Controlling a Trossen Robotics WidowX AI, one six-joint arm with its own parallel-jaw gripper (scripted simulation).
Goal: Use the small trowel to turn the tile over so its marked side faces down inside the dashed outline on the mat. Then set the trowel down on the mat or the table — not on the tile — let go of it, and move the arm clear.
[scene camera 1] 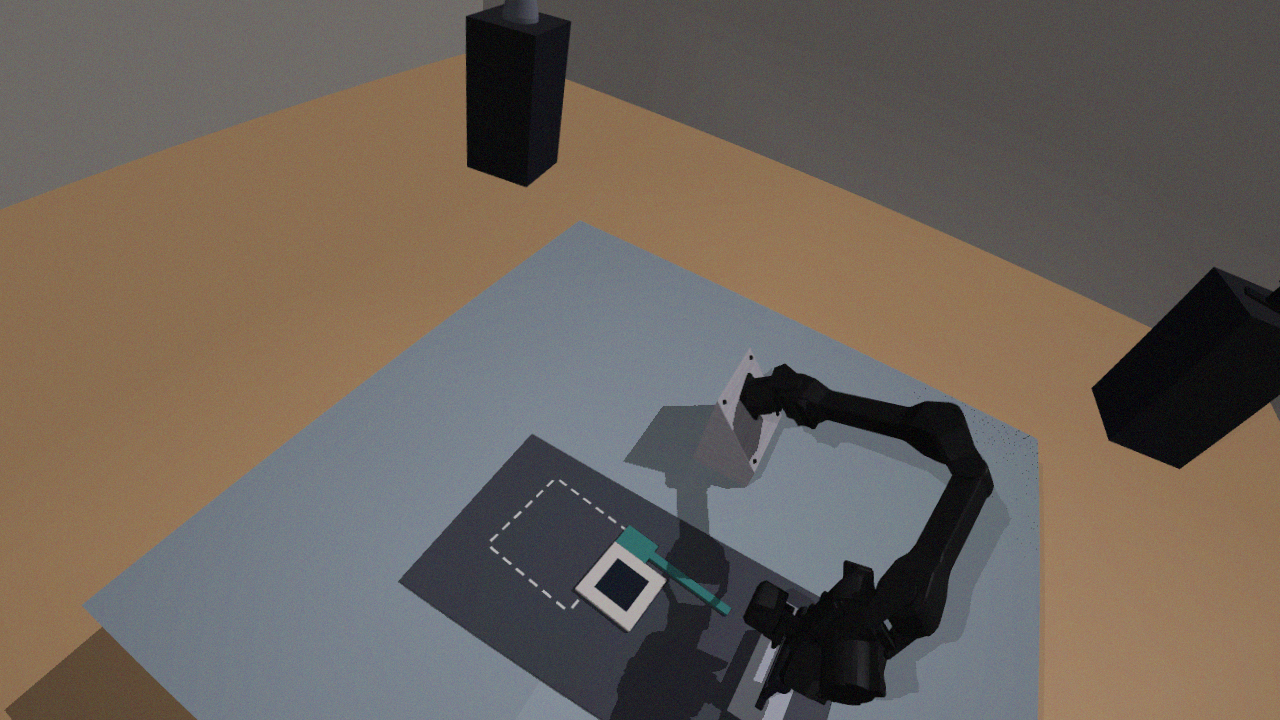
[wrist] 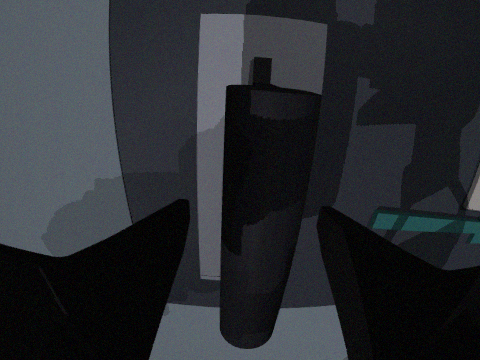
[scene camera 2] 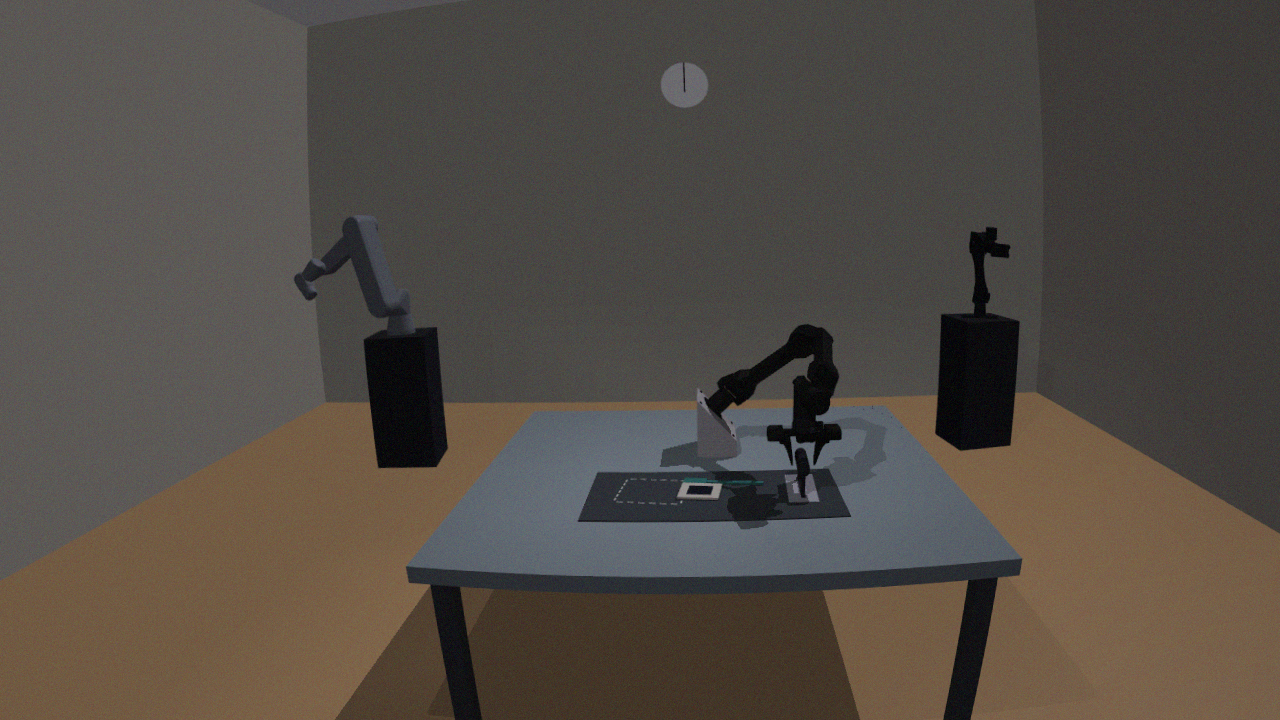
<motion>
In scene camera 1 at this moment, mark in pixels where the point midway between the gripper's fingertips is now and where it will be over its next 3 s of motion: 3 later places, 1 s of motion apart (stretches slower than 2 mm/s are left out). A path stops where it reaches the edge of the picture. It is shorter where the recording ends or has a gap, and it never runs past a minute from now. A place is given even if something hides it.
My gripper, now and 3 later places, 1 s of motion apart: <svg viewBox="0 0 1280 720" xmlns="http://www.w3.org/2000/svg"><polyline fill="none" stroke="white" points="791,656 798,646 784,633 785,631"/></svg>
</motion>
